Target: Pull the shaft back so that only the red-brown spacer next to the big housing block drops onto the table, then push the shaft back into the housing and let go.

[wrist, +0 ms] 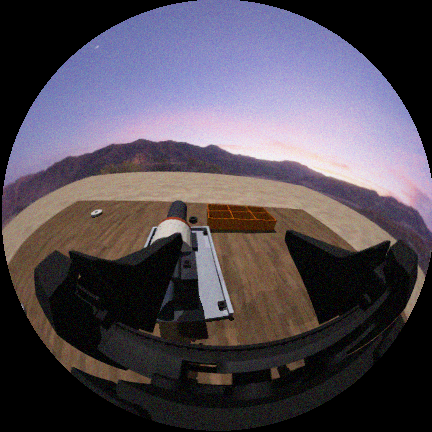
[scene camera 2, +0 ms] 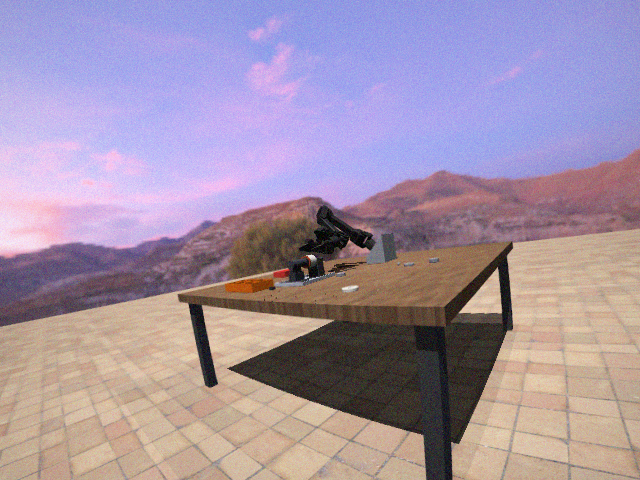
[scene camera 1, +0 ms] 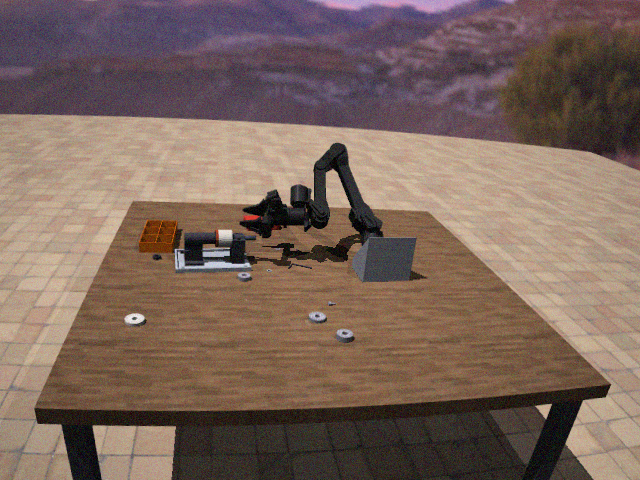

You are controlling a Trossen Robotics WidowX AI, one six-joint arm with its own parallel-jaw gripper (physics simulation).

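Places are measured from the arm's base along level axes (x right, y back, z down), in centimetres.
Pixels of known places: gripper, fingertip midpoint: (wrist: 234, 236) (scene camera 2: 305, 249) (scene camera 1: 241, 216); arm's base, link origin: (scene camera 2: 375, 248) (scene camera 1: 374, 250).
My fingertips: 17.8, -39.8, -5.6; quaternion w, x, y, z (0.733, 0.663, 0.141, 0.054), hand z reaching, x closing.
Note:
For each thing: its top centre in the pictures, then the offset to it from my fingertips, as dx, dy, dz. "*": a spot on its surface instead.
- thin red-brown spacer, top centre: (wrist: 172, 217) (scene camera 1: 216, 230) -5.8, -8.4, +2.4
- shaft's dark end, surface spot: (scene camera 1: 250, 238) * -6.7, +2.0, +5.0
- orange divided bin, top centre: (wrist: 240, 211) (scene camera 1: 159, 231) (scene camera 2: 247, 281) +13.2, -25.8, +9.5
- red object, top centre: (scene camera 1: 261, 218) (scene camera 2: 285, 270) +24.9, +12.4, +10.0
- white ring, top centre: (scene camera 1: 134, 318) (scene camera 2: 349, 287) -39.9, -33.3, +12.1
The big dark housing block (scene camera 1: 194, 252) (scene camera 2: 296, 269) stands on a pale base plate (scene camera 1: 211, 268) (wrist: 212, 280). The thin red-brown spacer (scene camera 1: 217, 237) (wrist: 175, 218) sits beside the housing's dark cylinder. A wider white spacer (scene camera 1: 225, 237) (scene camera 2: 311, 259) (wrist: 174, 229) is next to it, followed by a smaller dark block (scene camera 1: 237, 250). The shaft's dark end (scene camera 1: 250, 238) sticks out on the arm's side. It is hidden in the wrist view. My gripper (scene camera 1: 242, 217) (wrist: 234, 236) is open and empty, above and behind the shaft end in scene camera 1's view.
An orange divided bin (scene camera 1: 156, 248) (scene camera 2: 248, 286) (wrist: 242, 224) stands beyond the fixture. A red object (scene camera 1: 251, 219) (scene camera 2: 281, 272) is behind. A grey wedge (scene camera 1: 388, 259) (scene camera 2: 382, 249) stands near the arm base. A white ring (scene camera 1: 128, 320) (scene camera 2: 349, 288) and several grey rings lie on the table.

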